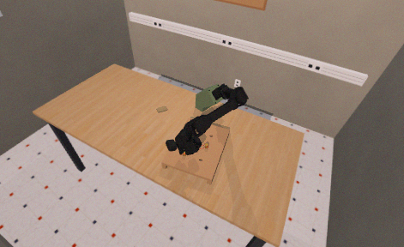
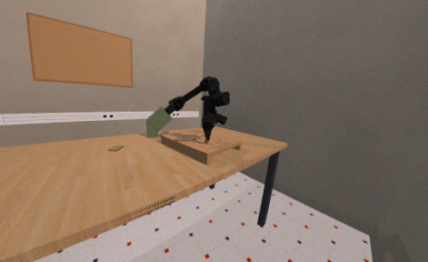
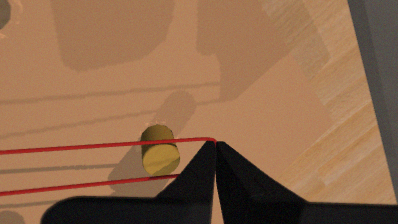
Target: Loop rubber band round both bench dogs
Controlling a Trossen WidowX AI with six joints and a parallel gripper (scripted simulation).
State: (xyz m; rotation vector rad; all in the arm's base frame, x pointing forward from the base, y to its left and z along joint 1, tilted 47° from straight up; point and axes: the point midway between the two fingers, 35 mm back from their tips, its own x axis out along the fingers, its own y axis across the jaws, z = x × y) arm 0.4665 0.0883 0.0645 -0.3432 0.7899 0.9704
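Now: the wooden board 12 cm behind my hand, 8 cm below it and 2 cm to the left of it. Round my hand: small tan piece 41 cm to the right, 24 cm behind, 10 cm below.
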